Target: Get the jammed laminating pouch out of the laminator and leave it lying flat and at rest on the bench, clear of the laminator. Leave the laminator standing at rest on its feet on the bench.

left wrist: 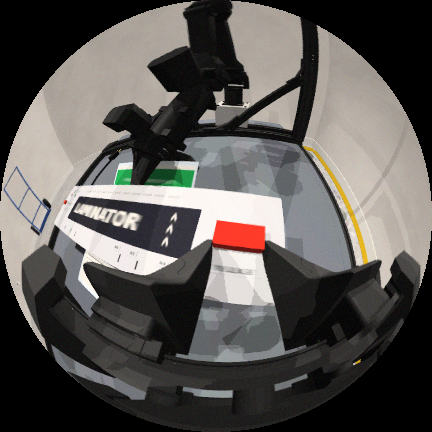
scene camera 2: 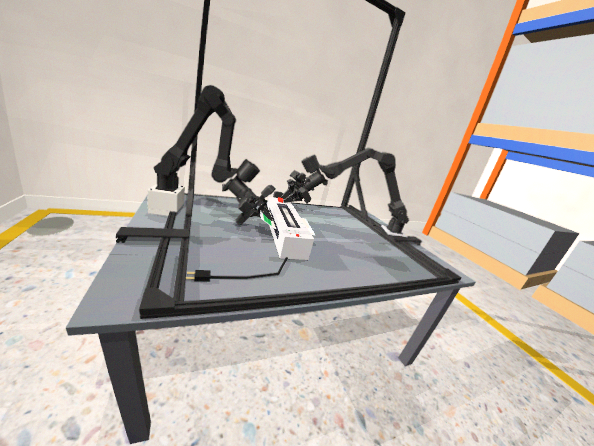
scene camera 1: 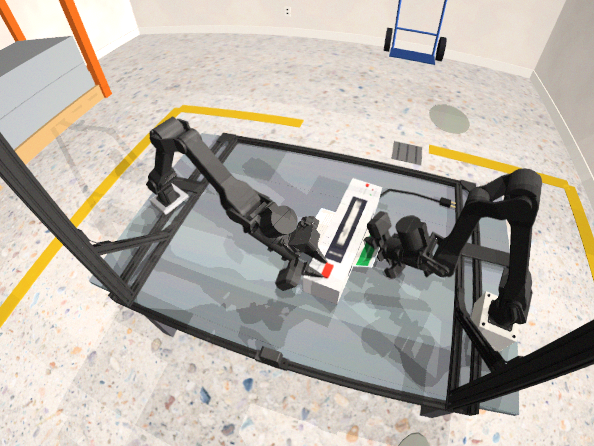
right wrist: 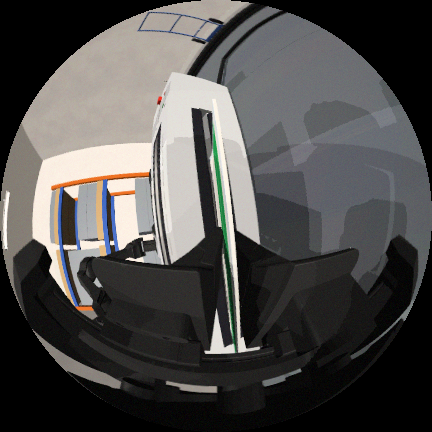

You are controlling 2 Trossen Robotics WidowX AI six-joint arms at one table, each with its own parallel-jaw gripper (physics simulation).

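Frame: origin at the left arm's base, x ahead, y left, z up, level; centimetres.
Seen in the pictures: left gripper, between the fingertips: (left wrist: 237, 245) (scene camera 2: 281, 200) (scene camera 1: 324, 269); right gripper, between the fingertips: (left wrist: 132, 196) (scene camera 2: 271, 221) (scene camera 1: 365, 239) (right wrist: 222, 232); left arm's base, origin of its link: (scene camera 2: 394, 230) (scene camera 1: 168, 197) (right wrist: 155, 244); right arm's base, origin of its link: (left wrist: 233, 103) (scene camera 2: 167, 188) (scene camera 1: 501, 315).
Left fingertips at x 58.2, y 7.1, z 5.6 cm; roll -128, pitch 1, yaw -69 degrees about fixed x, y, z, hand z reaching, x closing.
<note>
Pixels of each thing's top centre, then the offset from my left fingertips to it. "spot": a spot on its surface instead.
- red release button, centre of its top: (left wrist: 239, 233) (scene camera 1: 327, 269) (scene camera 2: 280, 199) dx +0.7, dy +0.2, dz +0.5 cm
- black cord with a plug, a spot on its surface: (scene camera 2: 202, 275) (scene camera 1: 446, 199) spot: dx +15.4, dy +50.1, dz -7.0 cm
- white flat piece, a spot on its surface: (scene camera 1: 326, 222) spot: dx -10.1, dy +15.3, dz -4.5 cm
The white laminator (scene camera 1: 322, 290) (scene camera 2: 296, 247) (left wrist: 245, 202) (right wrist: 182, 160) stands on the bench. The laminating pouch (scene camera 1: 366, 254) (scene camera 2: 267, 220) (left wrist: 185, 177) (right wrist: 219, 170), white with a green band, sticks out of its slot. My right gripper (scene camera 2: 263, 213) (left wrist: 132, 196) (right wrist: 222, 232) is shut on the pouch's protruding edge, close to the slot. My left gripper (scene camera 1: 326, 268) (left wrist: 237, 245) is shut on the red release button (scene camera 1: 327, 270) (scene camera 2: 280, 200) (left wrist: 239, 235), a fingertip at each end of it. The pouch's part inside the laminator is hidden.
A black cord with a plug (scene camera 1: 446, 202) (scene camera 2: 202, 275) runs from the laminator's far end over the bench. A white flat piece (scene camera 1: 326, 222) juts from the laminator's side opposite the pouch. Black frame rails (scene camera 1: 345, 159) (scene camera 2: 320, 296) edge the bench, with uprights at the corners.
</note>
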